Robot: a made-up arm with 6 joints.
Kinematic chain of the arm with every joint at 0, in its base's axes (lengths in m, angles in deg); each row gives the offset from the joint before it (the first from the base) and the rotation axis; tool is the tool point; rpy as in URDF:
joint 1: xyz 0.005 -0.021 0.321 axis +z
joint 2: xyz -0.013 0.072 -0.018 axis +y
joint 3: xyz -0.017 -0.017 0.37 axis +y
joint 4: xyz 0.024 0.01 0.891 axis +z
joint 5: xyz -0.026 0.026 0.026 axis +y
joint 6: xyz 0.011 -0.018 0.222 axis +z
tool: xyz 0.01 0.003 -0.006 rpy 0 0 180
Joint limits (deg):
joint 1: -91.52..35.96
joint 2: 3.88..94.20
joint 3: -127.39..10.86
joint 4: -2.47..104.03
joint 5: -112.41..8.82
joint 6: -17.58..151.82
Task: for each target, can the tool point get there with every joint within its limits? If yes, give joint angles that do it. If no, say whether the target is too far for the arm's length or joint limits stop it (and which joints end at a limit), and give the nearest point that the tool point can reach.
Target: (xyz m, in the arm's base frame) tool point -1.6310 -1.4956 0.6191
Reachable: no: too far | nearest point -0.9090 -0.6926 0.6453 | short by 1.080 m
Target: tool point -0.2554 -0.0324 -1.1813
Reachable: no: joint limits stop it (at a limit: joint 2, joint 3) | nearest point -0.6884 -0.0514 -0.0378 | short by 1.223 m
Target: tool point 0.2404 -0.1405 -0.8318
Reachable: no: joint limits stop it (at a limit: joint 1, joint 2, joint 3, joint 4) | nearest point 0.1125 0.6018 0.0036 | short by 1.125 m
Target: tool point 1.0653 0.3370 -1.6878
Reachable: no: too far | nearest point 1.2726 0.4070 -0.0396 | short by 1.663 m
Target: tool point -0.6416 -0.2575 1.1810
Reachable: yes | joints 17.46 27.16 -72.84 28.38 -79.60 50.40
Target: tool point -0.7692 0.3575 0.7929
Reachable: yes | joints -25.95 18.59 -88.01 18.20 -85.12 137.77
